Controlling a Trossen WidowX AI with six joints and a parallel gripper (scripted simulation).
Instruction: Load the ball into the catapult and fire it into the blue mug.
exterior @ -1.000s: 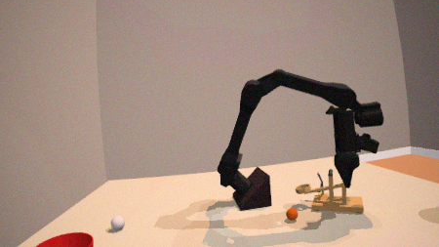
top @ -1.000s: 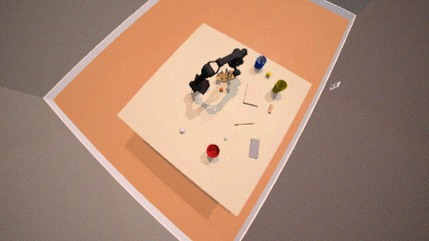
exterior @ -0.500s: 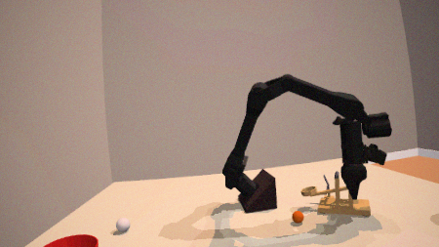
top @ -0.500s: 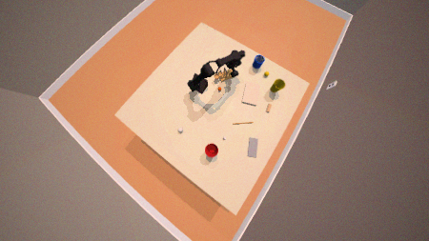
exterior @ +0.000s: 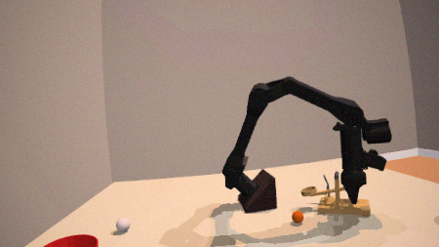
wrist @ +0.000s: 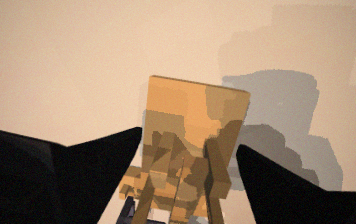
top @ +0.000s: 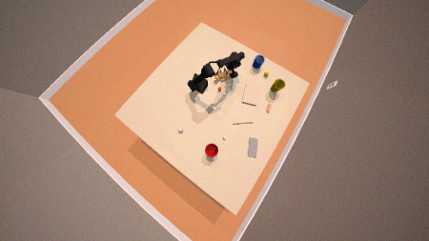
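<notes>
The orange ball lies 180 mm to the right of my gripper tip, 20 mm below it and 10 mm behind it. From my gripper tip the other things lie so: wooden catapult 60 mm behind, 50 mm to the right, 20 mm above; blue mug 220 mm to the left, 190 mm ahead; pale flat plate 260 mm ahead, 80 mm to the right, 20 mm below.
</notes>
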